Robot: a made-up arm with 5 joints.
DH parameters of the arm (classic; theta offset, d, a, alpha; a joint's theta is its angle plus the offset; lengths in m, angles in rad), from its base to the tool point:
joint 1: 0 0.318 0 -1.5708
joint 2: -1.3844 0 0.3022 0
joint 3: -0.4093 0 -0.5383 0
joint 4: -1.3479 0 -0.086 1.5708
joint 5: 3.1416 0.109 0 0
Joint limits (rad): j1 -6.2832..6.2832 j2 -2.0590..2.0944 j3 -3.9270..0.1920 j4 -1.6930..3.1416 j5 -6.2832..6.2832
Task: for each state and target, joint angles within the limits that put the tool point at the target. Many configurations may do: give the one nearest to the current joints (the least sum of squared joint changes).
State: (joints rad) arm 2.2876 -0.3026 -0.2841 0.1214 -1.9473
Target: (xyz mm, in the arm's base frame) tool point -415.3 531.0 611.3
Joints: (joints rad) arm 2.2345 -0.1725 -1.0888 0.0836 -1.9473
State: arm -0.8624 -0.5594 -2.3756 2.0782 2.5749
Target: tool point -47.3 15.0 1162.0
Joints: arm -0.3070 -0.5688 -2.4847 1.9313 2.5749
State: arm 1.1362 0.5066 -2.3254 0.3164 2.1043
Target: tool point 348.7 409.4 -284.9
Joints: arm 0.8653 1.2812 -1.4286 0.5052 2.1043
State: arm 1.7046 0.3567 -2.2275 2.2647 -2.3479
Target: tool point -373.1 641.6 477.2
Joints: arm 2.0975 0.6068 -2.1151 2.2090 -2.3479
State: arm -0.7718 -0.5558 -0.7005 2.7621 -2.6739
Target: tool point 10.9 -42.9 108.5
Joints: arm -1.3220 -0.1545 0.0493 2.3299 -2.6739
